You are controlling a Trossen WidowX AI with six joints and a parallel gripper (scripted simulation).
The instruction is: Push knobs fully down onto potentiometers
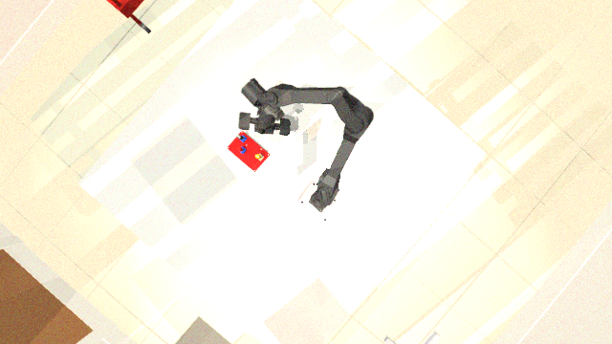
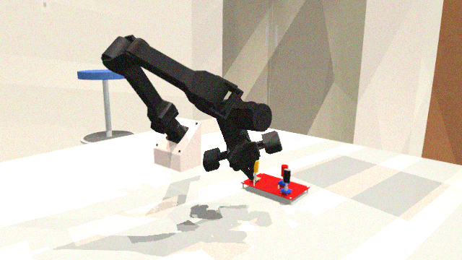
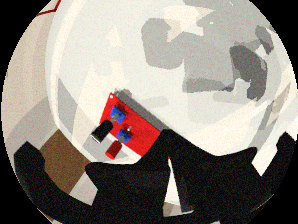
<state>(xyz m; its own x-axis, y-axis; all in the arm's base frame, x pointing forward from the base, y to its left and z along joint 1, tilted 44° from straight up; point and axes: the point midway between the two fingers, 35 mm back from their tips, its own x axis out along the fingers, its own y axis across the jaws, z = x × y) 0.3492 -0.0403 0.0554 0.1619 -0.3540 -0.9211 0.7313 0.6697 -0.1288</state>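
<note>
The yellow knob lies 5 cm behind my gripper tip and 8 cm to the left of it. The rest, counted from my gripper tip: black knob 6 cm ahead, 7 cm to the left, 1 cm above.
</note>
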